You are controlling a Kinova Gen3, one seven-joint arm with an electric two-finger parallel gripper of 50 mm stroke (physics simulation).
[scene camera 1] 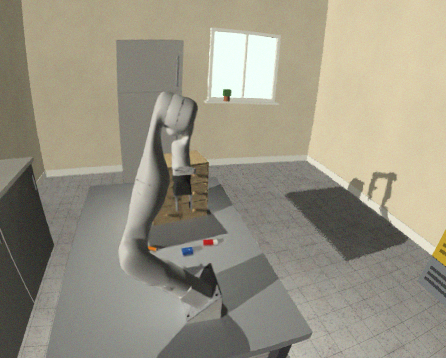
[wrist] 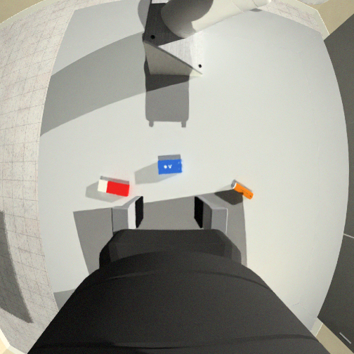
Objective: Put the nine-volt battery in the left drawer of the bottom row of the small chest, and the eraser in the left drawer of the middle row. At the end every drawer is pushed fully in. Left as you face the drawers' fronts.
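Places are measured from the arm's base along level axes (x ahead, y left, z up), in metres.
Pixels of known places: gripper, fingertip midpoint: (scene camera 1: 184,209); arm's base, link origin: (scene camera 1: 201,295).
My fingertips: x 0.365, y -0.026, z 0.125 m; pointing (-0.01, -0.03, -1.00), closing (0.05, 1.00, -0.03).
For each thing: its top centre in the pictures, then the offset to it from my fingertips. "*": a spot on its surface instead. Level surfaces: height alone.
- nine-volt battery, top centre: (scene camera 1: 187,249) dz -0.183, dx -0.049, dy +0.001 m
- eraser, top centre: (scene camera 1: 210,241) dz -0.188, dx -0.010, dy -0.120 m
- small wooden chest, surface spot: (scene camera 1: 200,158) * dz +0.109, dx +0.279, dy -0.147 m
- small orange item, top centre: (scene camera 1: 152,247) dz -0.187, dx +0.007, dy +0.151 m
- grey table, surface height: dz -0.201 m
The blue block with small white marks, apparently the nine-volt battery (scene camera 1: 187,251) (wrist: 170,166), lies on the table. The red-sleeved block with a white end, apparently the eraser (scene camera 1: 208,242) (wrist: 117,188), lies beside it, apart. The small wooden chest (scene camera 1: 200,158) stands behind them; its left drawers are largely hidden by the arm and gripper, and the visible right fronts look pushed in. The chest does not show in the wrist view. My gripper (scene camera 1: 183,209) (wrist: 168,207) is open and empty, pointing down in front of the chest, above the table and on the chest side of both blocks.
A small orange item (scene camera 1: 152,248) (wrist: 243,190) lies on the table, on the other side of the blue block from the red one. The arm's base (scene camera 1: 205,307) (wrist: 172,57) stands on the grey table (scene camera 1: 95,280) (wrist: 280,125). A dark cabinet (scene camera 1: 25,225) stands at the left.
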